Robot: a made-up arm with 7 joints. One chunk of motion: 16 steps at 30 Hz.
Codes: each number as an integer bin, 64 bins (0 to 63) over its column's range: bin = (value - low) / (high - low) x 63, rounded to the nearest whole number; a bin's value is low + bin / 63 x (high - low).
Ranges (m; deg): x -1.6..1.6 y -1.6..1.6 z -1.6..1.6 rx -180..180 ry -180..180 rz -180..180
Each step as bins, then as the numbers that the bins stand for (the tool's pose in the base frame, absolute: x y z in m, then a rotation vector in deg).
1 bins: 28 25 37 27 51 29
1 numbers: -0.1778 -0.3302 0.2794 -25.71 111.43 -14.29
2 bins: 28 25 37 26 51 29
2 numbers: -0.1778 -0.3302 0.2794 -31.43 111.43 -14.29
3 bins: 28 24 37 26 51 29
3 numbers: -0.1778 -0.3810 0.2794 -31.43 111.43 -14.29
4 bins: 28 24 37 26 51 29
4 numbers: -0.1778 -0.3810 0.2794 -31.43 111.43 -14.29
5 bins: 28 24 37 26 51 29
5 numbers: -0.1778 -0.3810 0.2794 -31.43 111.43 -14.29
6 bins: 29 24 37 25 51 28
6 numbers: -0.1270 -0.3810 0.2794 -37.14 111.43 -20.00
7 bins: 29 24 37 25 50 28
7 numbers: -0.1270 -0.3810 0.2794 -37.14 105.71 -20.00
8 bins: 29 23 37 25 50 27
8 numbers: -0.1270 -0.4317 0.2794 -37.14 105.71 -25.71
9 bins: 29 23 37 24 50 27
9 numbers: -0.1270 -0.4317 0.2794 -42.86 105.71 -25.71
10 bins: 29 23 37 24 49 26
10 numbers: -0.1270 -0.4317 0.2794 -42.86 100.00 -31.43
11 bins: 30 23 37 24 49 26
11 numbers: -0.0762 -0.4317 0.2794 -42.86 100.00 -31.43
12 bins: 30 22 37 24 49 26
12 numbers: -0.0762 -0.4825 0.2794 -42.86 100.00 -31.43
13 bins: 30 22 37 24 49 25
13 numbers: -0.0762 -0.4825 0.2794 -42.86 100.00 -37.14
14 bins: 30 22 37 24 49 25
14 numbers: -0.0762 -0.4825 0.2794 -42.86 100.00 -37.14
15 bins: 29 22 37 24 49 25
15 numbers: -0.1270 -0.4825 0.2794 -42.86 100.00 -37.14
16 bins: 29 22 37 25 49 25
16 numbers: -0.1270 -0.4825 0.2794 -37.14 100.00 -37.14
